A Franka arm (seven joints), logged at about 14 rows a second.
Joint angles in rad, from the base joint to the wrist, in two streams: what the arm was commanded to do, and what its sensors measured. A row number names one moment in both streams.
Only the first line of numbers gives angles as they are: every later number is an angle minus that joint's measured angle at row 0.
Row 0, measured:
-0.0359, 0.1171, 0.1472, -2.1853, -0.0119, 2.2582, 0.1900
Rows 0 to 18, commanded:
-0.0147, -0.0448, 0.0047, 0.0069, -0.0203, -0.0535, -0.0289
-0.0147, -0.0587, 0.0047, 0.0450, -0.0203, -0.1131, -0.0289
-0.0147, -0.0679, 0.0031, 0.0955, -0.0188, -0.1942, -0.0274
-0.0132, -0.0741, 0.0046, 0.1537, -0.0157, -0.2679, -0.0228
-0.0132, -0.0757, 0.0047, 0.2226, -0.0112, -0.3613, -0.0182
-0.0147, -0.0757, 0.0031, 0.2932, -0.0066, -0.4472, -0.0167
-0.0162, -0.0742, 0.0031, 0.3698, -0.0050, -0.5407, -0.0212
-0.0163, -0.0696, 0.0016, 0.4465, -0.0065, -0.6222, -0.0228
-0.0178, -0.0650, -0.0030, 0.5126, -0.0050, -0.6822, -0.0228
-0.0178, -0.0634, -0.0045, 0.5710, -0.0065, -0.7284, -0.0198
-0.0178, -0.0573, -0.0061, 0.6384, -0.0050, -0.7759, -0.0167
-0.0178, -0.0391, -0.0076, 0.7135, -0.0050, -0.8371, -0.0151
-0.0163, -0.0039, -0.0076, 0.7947, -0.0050, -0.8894, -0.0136
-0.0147, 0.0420, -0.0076, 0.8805, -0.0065, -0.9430, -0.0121
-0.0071, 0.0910, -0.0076, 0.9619, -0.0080, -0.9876, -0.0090
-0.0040, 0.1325, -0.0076, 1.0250, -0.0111, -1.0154, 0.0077
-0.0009, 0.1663, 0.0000, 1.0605, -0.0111, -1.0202, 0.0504
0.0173, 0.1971, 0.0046, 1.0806, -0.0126, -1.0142, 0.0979
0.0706, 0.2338, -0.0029, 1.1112, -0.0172, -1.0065, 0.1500
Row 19, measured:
0.0001, 0.1094, -0.0057, 0.9614, -0.0049, -0.9676, 0.0462
